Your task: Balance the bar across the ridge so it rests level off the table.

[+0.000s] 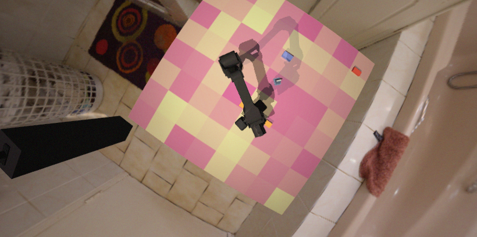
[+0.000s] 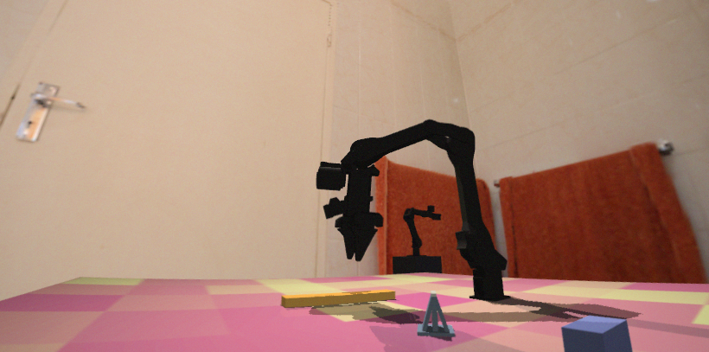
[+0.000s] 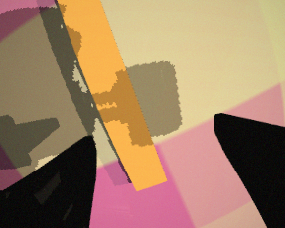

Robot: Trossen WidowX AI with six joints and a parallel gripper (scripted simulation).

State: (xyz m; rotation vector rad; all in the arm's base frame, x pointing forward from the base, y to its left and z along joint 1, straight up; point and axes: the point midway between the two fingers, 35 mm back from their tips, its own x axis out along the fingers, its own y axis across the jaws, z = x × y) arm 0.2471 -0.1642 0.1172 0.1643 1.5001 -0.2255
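Right now the bar is 40 mm ahead of my gripper tip, 20 mm to the left of it and 70 mm below it. From my gripper tip the other things lie so: blue cube: 10 mm ahead, 450 mm to the left, 70 mm below; red block: 490 mm ahead, 670 mm to the left, 70 mm below.
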